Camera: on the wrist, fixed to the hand. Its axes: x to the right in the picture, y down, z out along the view.
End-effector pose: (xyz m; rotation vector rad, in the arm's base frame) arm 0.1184 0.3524 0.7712 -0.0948 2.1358 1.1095
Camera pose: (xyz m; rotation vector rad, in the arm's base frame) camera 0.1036 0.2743 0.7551 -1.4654 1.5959 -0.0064
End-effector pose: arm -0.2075 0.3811 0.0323 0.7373 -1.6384 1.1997
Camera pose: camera -0.1408 0.4190 0.0587 1.4596 -0.4296 0.2811
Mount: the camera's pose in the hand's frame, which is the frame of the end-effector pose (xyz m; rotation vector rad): 0.0017 -0.0546 -0.0600 0.1876 0.2259 -1.4837
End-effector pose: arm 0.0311 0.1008 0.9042 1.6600 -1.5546 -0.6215
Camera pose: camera 0.1114 0.1093 0.8965 2.7482 0.0384 -0.9223
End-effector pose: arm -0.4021 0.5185 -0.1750 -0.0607 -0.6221 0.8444
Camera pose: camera -0.3319 0.4943 -0.2077 0.4319 -0.2302 -0.5459
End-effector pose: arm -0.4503 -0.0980 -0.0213 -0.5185 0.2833 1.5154
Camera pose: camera -0.3878 -0.1246 -0.0657 -0.5359 0.1300 -0.0094
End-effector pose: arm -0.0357 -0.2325 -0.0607 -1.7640 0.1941 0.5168
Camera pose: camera 0.0018 -0.2754 -0.0029 -1.3252 -0.8447 -0.7477
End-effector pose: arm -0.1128 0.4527 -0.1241 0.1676 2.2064 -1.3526
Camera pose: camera -0.1575 0.4771 -0.0609 1.1871 -1.7128 1.6800
